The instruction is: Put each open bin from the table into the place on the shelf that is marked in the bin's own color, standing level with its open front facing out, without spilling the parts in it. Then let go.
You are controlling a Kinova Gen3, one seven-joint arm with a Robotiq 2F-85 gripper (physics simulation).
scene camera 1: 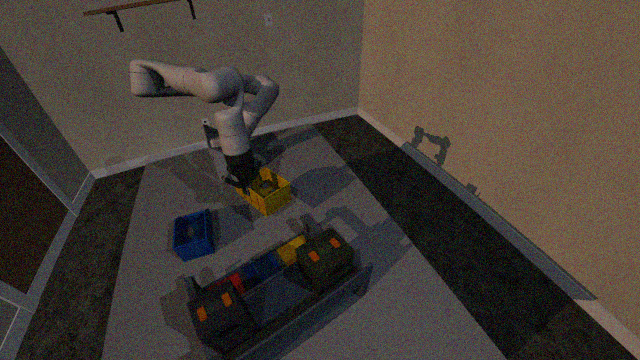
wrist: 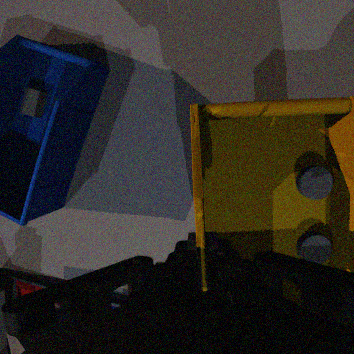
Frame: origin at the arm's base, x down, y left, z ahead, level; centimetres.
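Seen in the pictures: gripper, between the fingertips: [scene camera 1: 248, 193] [wrist: 202, 247].
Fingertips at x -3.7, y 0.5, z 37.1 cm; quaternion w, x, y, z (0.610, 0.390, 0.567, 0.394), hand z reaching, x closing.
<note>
Offsets run from my fingertips to a thing's middle. "*": to the spot under its first point.
My gripper [scene camera 1: 243, 189] [wrist: 202, 247] is shut on the left side wall of the yellow bin @(* dy +5.7, dx -0.2, dz +6.6 cm) [scene camera 1: 272, 201] [wrist: 260, 150]. The bin hangs from the fingers, roughly level, a little above the table. Two grey round parts lie inside it in the wrist view; the dark fingers hide its near end. The blue bin @(* dy -22.5, dx +13.0, dz -1.3 cm) [scene camera 1: 192, 240] [wrist: 75, 135] stands on the table to the left, with a grey part @(dy -22.5, dx +12.2, dz -4.3 cm) [scene camera 1: 190, 231] [wrist: 34, 101] inside. The shelf @(* dy +5.3, dx +1.2, dz +40.3 cm) [scene camera 1: 320, 311] is at the front, with a yellow mark @(* dy +6.1, dx +12.6, dz +16.5 cm) [scene camera 1: 290, 251], a blue mark @(* dy -3.2, dx +12.6, dz +18.2 cm) [scene camera 1: 262, 267] and a red mark @(* dy -11.5, dx +12.6, dz +19.6 cm) [scene camera 1: 235, 282].
Two dark boxes with orange patches stand at the shelf, one at its left end @(* dy -11.6, dx -8.9, dz +38.3 cm) [scene camera 1: 220, 320] and one at its right end @(* dy +9.4, dx -6.4, dz +34.4 cm) [scene camera 1: 325, 262]. The shelf's back side is towards the scene camera. A wall shelf [scene camera 1: 132, 6] hangs high at the back.
</note>
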